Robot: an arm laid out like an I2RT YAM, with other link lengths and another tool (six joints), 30 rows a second.
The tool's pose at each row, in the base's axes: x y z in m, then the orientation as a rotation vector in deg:
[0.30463 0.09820 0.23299 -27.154 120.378 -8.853]
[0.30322 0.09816 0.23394 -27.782 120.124 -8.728]
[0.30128 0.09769 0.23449 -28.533 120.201 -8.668]
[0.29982 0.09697 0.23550 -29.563 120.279 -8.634]
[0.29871 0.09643 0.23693 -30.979 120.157 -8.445]
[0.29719 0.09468 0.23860 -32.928 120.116 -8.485]
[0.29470 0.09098 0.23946 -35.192 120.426 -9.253]
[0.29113 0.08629 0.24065 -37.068 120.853 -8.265]
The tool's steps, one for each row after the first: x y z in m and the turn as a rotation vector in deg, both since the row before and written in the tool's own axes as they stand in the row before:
[-0.00005 0.00007 -0.00170 -0.301 -0.220 -0.427]
[0.00068 -0.00005 -0.00196 -0.369 0.126 -0.500]
[0.00020 -0.00053 -0.00183 -0.468 0.161 -0.707]
[-0.00036 -0.00058 -0.00176 -0.698 -0.022 -0.946]
[0.00018 -0.00160 -0.00236 -0.782 0.174 -1.397]
[0.00218 -0.00269 -0.00294 -0.493 0.733 -1.836]
[0.00303 -0.00317 -0.00411 -1.549 0.389 -0.883]

